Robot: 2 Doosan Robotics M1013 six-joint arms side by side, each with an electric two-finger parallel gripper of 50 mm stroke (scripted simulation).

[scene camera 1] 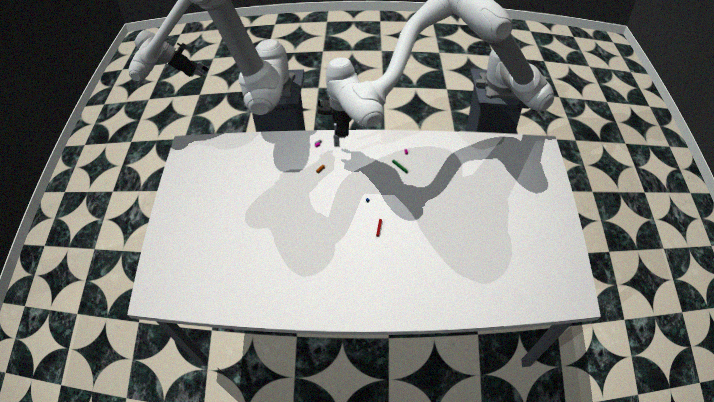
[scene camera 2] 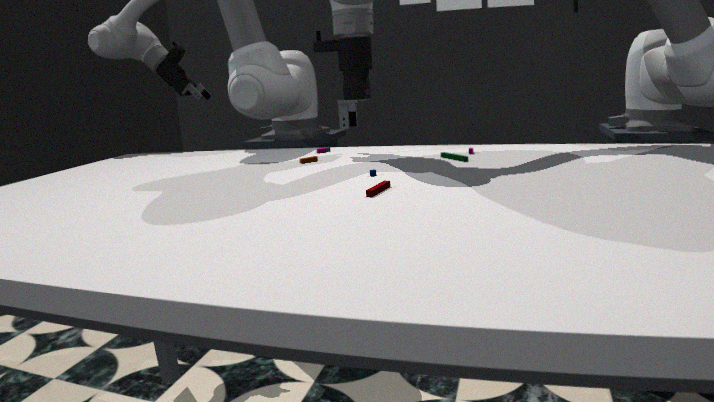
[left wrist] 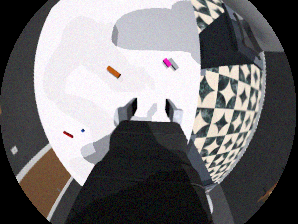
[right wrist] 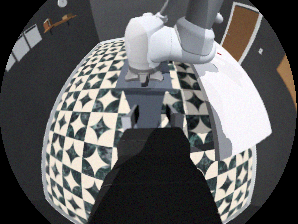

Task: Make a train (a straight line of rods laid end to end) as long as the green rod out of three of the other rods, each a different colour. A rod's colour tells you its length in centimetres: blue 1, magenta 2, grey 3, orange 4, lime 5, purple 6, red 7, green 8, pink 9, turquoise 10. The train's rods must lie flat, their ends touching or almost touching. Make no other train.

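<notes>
Visible in the left wrist view: an arm base pedestal (left wrist: 216, 43) and my left gripper (left wrist: 151, 103). Visible from the right wrist: my right gripper (right wrist: 152, 110).
</notes>
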